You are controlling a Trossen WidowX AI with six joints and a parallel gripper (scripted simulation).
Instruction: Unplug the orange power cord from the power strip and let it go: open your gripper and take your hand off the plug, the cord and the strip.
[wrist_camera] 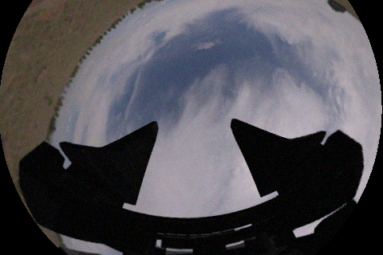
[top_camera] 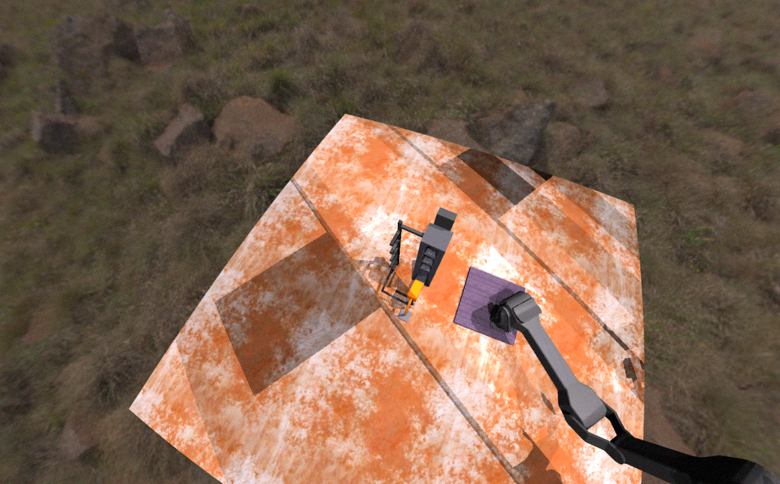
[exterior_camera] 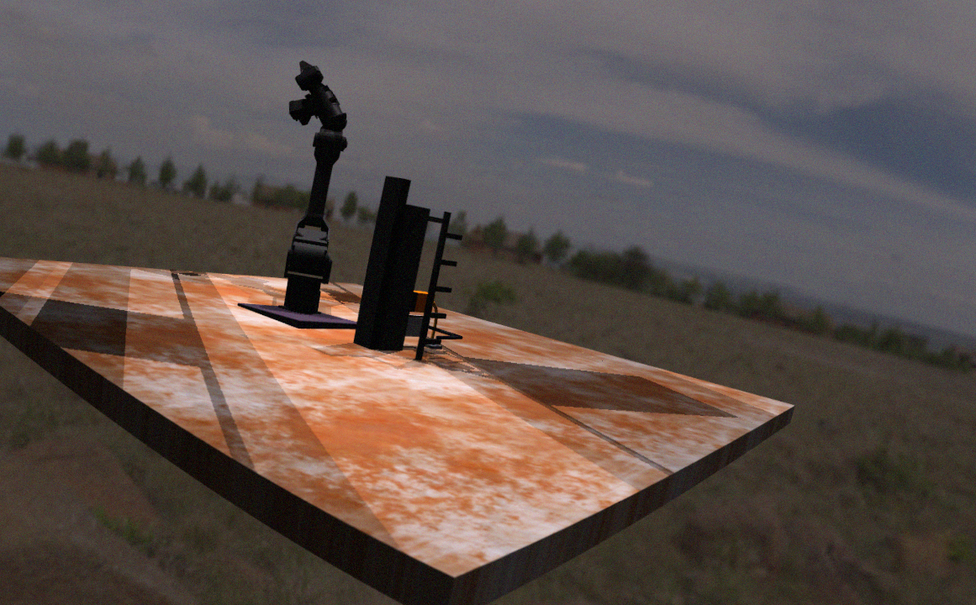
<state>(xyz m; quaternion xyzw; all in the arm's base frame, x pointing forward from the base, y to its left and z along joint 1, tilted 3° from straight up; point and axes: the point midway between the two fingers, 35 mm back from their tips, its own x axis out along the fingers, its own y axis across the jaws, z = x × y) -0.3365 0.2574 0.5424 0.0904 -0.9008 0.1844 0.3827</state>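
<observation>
Right now the orange plug is 650 mm ahead of my gripper tip, 460 mm below it and 270 mm to the right of it.
</observation>
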